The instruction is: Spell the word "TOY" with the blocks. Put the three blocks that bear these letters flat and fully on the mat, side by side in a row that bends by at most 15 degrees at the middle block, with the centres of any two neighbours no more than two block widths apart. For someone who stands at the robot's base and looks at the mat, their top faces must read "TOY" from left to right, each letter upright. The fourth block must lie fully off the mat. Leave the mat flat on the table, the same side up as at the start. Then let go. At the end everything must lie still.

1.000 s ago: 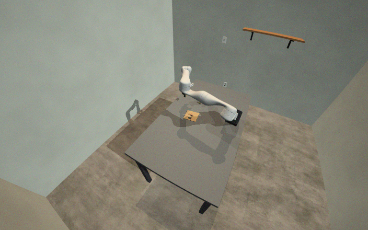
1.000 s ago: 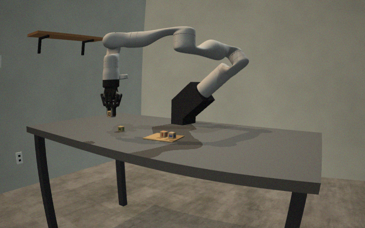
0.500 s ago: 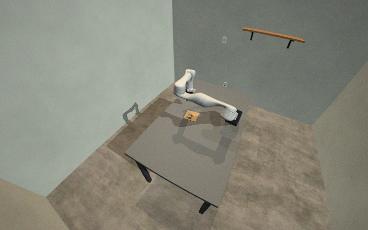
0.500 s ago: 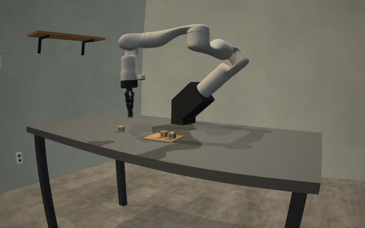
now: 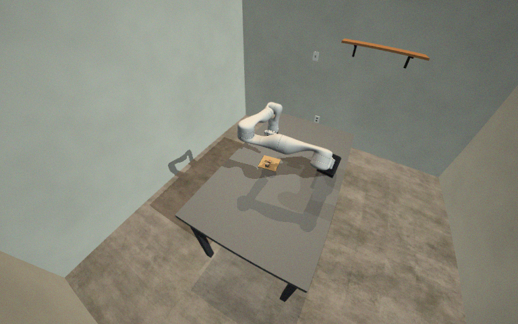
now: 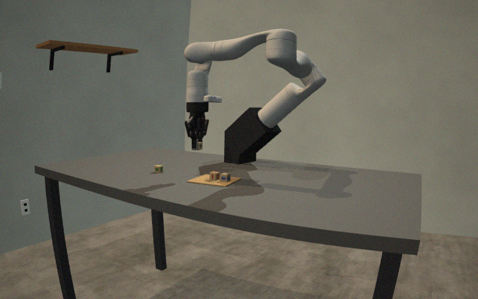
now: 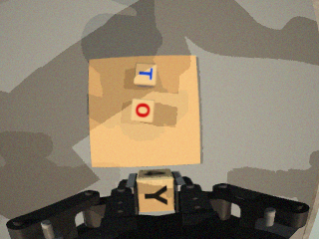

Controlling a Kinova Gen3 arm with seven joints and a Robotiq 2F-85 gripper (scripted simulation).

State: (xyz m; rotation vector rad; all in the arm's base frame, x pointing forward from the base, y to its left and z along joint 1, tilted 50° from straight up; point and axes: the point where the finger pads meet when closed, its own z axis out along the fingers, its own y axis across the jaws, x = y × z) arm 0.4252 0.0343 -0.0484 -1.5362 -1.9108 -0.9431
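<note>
My gripper is now 10 cm above the block, 6 cm to the right of it and 2 cm past it. The rest, counted from my hand: tan mat (12 cm below, 6 cm to the left, 2 cm behind).
</note>
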